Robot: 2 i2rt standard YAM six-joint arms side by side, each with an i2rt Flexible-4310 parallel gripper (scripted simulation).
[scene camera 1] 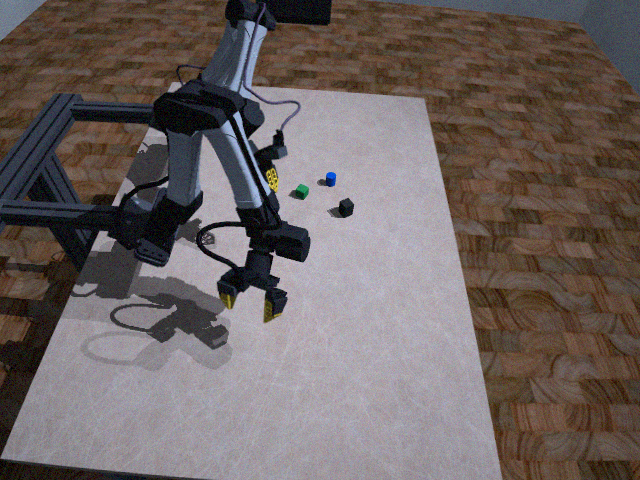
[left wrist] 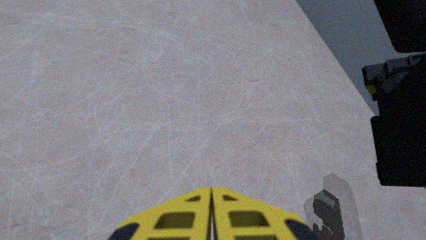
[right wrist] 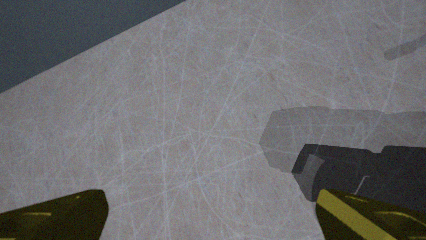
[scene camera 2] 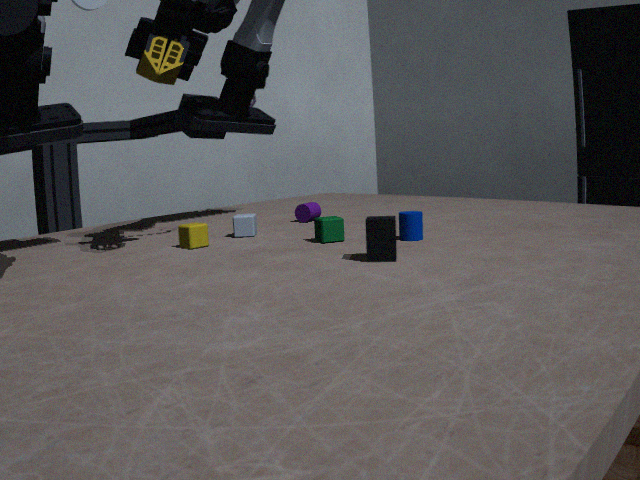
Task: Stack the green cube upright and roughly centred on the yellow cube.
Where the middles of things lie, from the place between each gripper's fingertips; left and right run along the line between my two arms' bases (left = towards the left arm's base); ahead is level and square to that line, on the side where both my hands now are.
Right now the green cube [scene camera 2: 330,229] is 530 mm to the left of my right hand [scene camera 1: 247,315], 140 mm below it and 130 mm ahead of it. From my right hand the other things lie so: black block [scene camera 2: 380,230] (450 mm to the left, 270 mm ahead, 140 mm below); then yellow cube [scene camera 2: 193,235] (410 mm to the left, 140 mm below, 20 mm behind).
My left gripper [scene camera 2: 156,77] is now 220 mm to the right of the green cube, 220 mm above it and 80 mm short of it. Round my left hand: black block: 220 mm ahead, 210 mm below, 140 mm to the left; then yellow cube: 220 mm below, 100 mm to the left, 70 mm behind.
